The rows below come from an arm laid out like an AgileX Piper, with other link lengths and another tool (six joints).
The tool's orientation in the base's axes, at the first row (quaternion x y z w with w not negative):
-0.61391 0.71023 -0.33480 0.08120
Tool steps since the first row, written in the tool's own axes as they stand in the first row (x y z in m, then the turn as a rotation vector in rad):
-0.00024 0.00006 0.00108 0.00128 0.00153 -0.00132
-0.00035 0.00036 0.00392 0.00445 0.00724 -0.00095
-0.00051 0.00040 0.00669 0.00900 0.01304 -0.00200
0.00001 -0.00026 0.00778 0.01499 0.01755 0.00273
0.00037 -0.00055 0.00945 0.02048 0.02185 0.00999
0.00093 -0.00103 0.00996 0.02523 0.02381 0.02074
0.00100 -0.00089 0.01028 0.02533 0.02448 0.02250
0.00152 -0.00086 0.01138 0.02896 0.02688 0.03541
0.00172 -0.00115 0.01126 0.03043 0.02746 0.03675
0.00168 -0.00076 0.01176 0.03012 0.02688 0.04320
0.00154 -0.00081 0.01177 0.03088 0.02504 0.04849
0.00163 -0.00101 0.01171 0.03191 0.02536 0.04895
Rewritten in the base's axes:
0.00058 -0.00018 -0.00093 -0.00224 -0.00066 0.00051
0.00185 -0.00114 -0.00330 -0.00746 -0.00361 -0.00212
0.00331 -0.00203 -0.00548 -0.01381 -0.00730 -0.00331
0.00431 -0.00294 -0.00578 -0.01641 -0.01453 -0.00774
0.00534 -0.00391 -0.00678 -0.01738 -0.02225 -0.01413
0.00587 -0.00463 -0.00673 -0.01443 -0.03064 -0.02205
0.00591 -0.00481 -0.00703 -0.01407 -0.03138 -0.02375
0.00634 -0.00570 -0.00773 -0.01009 -0.03955 -0.03390
0.00647 -0.00585 -0.00742 -0.01020 -0.04140 -0.03482
0.00642 -0.00599 -0.00803 -0.00626 -0.04355 -0.03950
0.00650 -0.00587 -0.00805 -0.00214 -0.04628 -0.04225
0.00661 -0.00593 -0.00787 -0.00240 -0.04740 -0.04248

